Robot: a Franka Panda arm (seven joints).
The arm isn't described. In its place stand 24 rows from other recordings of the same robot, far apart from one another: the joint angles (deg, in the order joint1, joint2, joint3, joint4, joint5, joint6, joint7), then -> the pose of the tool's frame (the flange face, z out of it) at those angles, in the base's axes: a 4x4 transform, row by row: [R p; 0 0 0 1], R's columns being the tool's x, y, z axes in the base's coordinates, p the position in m.
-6.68 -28.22 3.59 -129.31 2.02 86.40 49.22 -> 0.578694, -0.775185, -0.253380, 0.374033; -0.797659, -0.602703, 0.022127, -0.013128; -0.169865, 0.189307, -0.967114, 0.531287; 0, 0, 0, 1
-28.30 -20.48 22.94 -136.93 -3.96 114.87 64.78 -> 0.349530, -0.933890, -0.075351, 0.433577; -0.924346, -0.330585, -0.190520, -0.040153; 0.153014, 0.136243, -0.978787, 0.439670; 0, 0, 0, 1
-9.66 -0.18 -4.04 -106.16 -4.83 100.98 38.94 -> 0.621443, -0.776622, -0.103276, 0.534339; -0.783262, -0.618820, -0.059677, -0.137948; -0.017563, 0.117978, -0.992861, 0.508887; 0, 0, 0, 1
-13.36 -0.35 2.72 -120.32 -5.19 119.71 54.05 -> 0.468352, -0.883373, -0.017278, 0.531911; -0.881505, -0.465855, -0.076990, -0.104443; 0.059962, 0.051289, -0.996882, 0.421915; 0, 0, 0, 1
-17.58 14.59 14.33 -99.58 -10.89 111.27 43.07 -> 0.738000, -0.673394, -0.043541, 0.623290; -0.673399, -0.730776, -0.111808, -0.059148; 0.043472, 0.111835, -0.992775, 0.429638; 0, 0, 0, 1
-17.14 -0.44 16.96 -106.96 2.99 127.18 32.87 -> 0.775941, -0.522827, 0.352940, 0.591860; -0.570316, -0.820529, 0.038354, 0.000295; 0.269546, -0.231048, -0.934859, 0.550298; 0, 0, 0, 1
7.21 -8.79 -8.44 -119.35 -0.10 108.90 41.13 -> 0.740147, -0.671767, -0.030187, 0.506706; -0.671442, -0.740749, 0.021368, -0.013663; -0.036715, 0.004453, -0.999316, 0.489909; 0, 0, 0, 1
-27.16 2.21 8.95 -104.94 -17.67 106.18 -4.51 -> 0.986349, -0.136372, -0.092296, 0.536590; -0.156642, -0.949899, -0.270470, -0.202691; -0.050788, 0.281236, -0.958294, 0.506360; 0, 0, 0, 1
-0.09 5.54 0.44 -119.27 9.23 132.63 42.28 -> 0.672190, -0.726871, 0.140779, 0.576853; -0.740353, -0.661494, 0.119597, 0.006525; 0.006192, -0.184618, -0.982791, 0.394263; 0, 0, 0, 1
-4.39 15.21 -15.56 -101.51 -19.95 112.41 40.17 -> 0.638227, -0.751761, -0.165900, 0.582335; -0.751555, -0.561722, -0.345882, -0.223015; 0.166831, 0.345434, -0.923495, 0.414684; 0, 0, 0, 1
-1.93 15.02 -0.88 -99.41 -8.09 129.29 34.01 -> 0.807403, -0.532575, 0.253899, 0.656984; -0.518553, -0.845830, -0.125197, -0.035241; 0.281432, -0.030576, -0.959094, 0.452548; 0, 0, 0, 1
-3.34 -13.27 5.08 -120.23 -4.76 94.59 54.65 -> 0.607241, -0.765954, -0.211121, 0.462365; -0.793330, -0.599056, -0.108437, 0.008144; -0.043415, 0.233336, -0.971426, 0.503085; 0, 0, 0, 1
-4.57 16.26 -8.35 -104.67 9.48 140.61 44.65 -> 0.422050, -0.836241, 0.350108, 0.643050; -0.890996, -0.453900, -0.010069, -0.140127; 0.167334, -0.307695, -0.936655, 0.417349; 0, 0, 0, 1
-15.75 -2.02 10.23 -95.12 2.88 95.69 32.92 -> 0.780539, -0.623206, 0.048703, 0.550191; -0.624960, -0.779669, 0.039242, -0.046554; 0.013517, -0.061068, -0.998042, 0.610188; 0, 0, 0, 1
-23.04 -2.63 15.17 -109.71 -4.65 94.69 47.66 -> 0.568266, -0.791255, -0.225809, 0.516774; -0.818977, -0.570458, -0.062086, -0.077752; -0.079688, 0.220214, -0.972191, 0.494705; 0, 0, 0, 1
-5.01 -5.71 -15.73 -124.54 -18.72 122.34 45.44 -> 0.552579, -0.833368, -0.012410, 0.483162; -0.807117, -0.531340, -0.257369, -0.200224; 0.207890, 0.152233, -0.966233, 0.440989; 0, 0, 0, 1
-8.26 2.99 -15.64 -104.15 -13.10 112.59 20.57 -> 0.766265, -0.642507, 0.004797, 0.532777; -0.621881, -0.743501, -0.245907, -0.249184; 0.161563, 0.185446, -0.969282, 0.514716; 0, 0, 0, 1
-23.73 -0.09 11.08 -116.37 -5.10 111.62 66.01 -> 0.233861, -0.967532, -0.095873, 0.527524; -0.971467, -0.228521, -0.063486, -0.124475; 0.039516, 0.107984, -0.993367, 0.439511; 0, 0, 0, 1
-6.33 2.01 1.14 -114.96 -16.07 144.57 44.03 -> 0.665318, -0.590209, 0.457170, 0.598342; -0.568570, -0.797435, -0.202055, -0.051777; 0.483818, -0.125503, -0.866123, 0.490902; 0, 0, 0, 1
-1.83 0.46 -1.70 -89.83 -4.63 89.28 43.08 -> 0.687219, -0.726100, -0.022558, 0.553961; -0.725209, -0.683899, -0.079714, -0.042846; 0.042453, 0.071140, -0.996562, 0.620705; 0, 0, 0, 1
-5.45 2.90 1.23 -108.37 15.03 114.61 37.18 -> 0.683139, -0.725112, 0.086800, 0.580557; -0.721817, -0.652375, 0.231058, -0.027249; -0.110917, -0.220498, -0.969060, 0.482266; 0, 0, 0, 1
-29.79 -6.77 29.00 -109.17 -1.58 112.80 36.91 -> 0.782383, -0.600618, 0.164728, 0.546771; -0.595506, -0.798896, -0.084486, 0.001885; 0.182345, -0.031996, -0.982714, 0.557029; 0, 0, 0, 1
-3.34 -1.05 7.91 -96.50 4.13 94.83 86.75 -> 0.129049, -0.991505, -0.016231, 0.551321; -0.989186, -0.129863, 0.068172, 0.051869; -0.069701, 0.007258, -0.997542, 0.588310; 0, 0, 0, 1
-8.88 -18.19 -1.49 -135.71 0.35 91.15 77.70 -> 0.010593, -0.900511, -0.434703, 0.383443; -0.994110, -0.056376, 0.092562, -0.069715; -0.107860, 0.431162, -0.895804, 0.419709; 0, 0, 0, 1
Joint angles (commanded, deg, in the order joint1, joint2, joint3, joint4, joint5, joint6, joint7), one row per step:
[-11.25, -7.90, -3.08, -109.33, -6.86, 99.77, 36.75]
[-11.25, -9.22, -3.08, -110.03, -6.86, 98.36, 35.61]
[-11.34, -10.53, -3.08, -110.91, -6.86, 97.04, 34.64]
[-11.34, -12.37, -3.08, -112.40, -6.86, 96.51, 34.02]
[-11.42, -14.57, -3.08, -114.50, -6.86, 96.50, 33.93]
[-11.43, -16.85, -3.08, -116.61, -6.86, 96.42, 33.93]
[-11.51, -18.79, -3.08, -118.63, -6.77, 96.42, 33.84]
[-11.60, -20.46, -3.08, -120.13, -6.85, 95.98, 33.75]
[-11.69, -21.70, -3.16, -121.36, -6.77, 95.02, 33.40]
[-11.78, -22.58, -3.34, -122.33, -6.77, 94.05, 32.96]
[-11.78, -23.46, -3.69, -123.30, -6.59, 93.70, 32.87]
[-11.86, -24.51, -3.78, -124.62, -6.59, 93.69, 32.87]
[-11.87, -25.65, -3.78, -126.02, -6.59, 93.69, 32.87]
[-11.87, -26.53, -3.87, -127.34, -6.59, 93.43, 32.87]
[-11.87, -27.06, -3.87, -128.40, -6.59, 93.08, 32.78]
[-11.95, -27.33, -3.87, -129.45, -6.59, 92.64, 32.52]
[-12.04, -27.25, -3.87, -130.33, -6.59, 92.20, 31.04]
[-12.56, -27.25, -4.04, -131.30, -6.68, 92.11, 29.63]
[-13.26, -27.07, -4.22, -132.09, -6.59, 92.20, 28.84]
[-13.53, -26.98, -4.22, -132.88, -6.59, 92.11, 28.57]
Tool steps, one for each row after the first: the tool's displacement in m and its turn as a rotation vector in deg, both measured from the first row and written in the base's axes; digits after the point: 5 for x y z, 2 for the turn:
[-0.00891, 0.00174, 0.00387, 0.30, 0.86, 0.98]
[-0.01820, 0.00282, 0.00614, 0.63, 1.80, 1.72]
[-0.02884, 0.00517, 0.00883, 0.81, 2.01, 2.30]
[-0.04107, 0.00736, 0.00985, 0.90, 1.90, 2.34]
[-0.05359, 0.01025, 0.01085, 0.99, 1.78, 2.35]
[-0.06457, 0.01244, 0.00952, 1.20, 1.82, 2.38]
[-0.07458, 0.01395, 0.00946, 1.28, 2.09, 2.38]
[-0.08359, 0.01479, 0.00736, 1.71, 2.99, 2.47]
[-0.09107, 0.01432, 0.00459, 2.14, 4.01, 2.58]
[-0.09744, 0.01329, 0.00251, 2.63, 4.34, 2.31]
[-0.10398, 0.01375, -0.00074, 2.81, 4.58, 2.19]
[-0.11058, 0.01554, -0.00406, 2.95, 4.82, 2.22]
[-0.11679, 0.01659, -0.00903, 3.23, 5.46, 2.15]
[-0.12129, 0.01792, -0.01442, 3.51, 6.31, 2.23]
[-0.12528, 0.01859, -0.02160, 3.90, 7.49, 2.39]
[-0.12789, 0.01885, -0.02973, 4.48, 8.92, 3.73]
[-0.13169, 0.01503, -0.03762, 5.04, 10.00, 4.48]
[-0.13466, 0.01005, -0.04507, 5.66, 10.79, 4.42]
[-0.13708, 0.00913, -0.05201, 6.04, 11.71, 4.42]

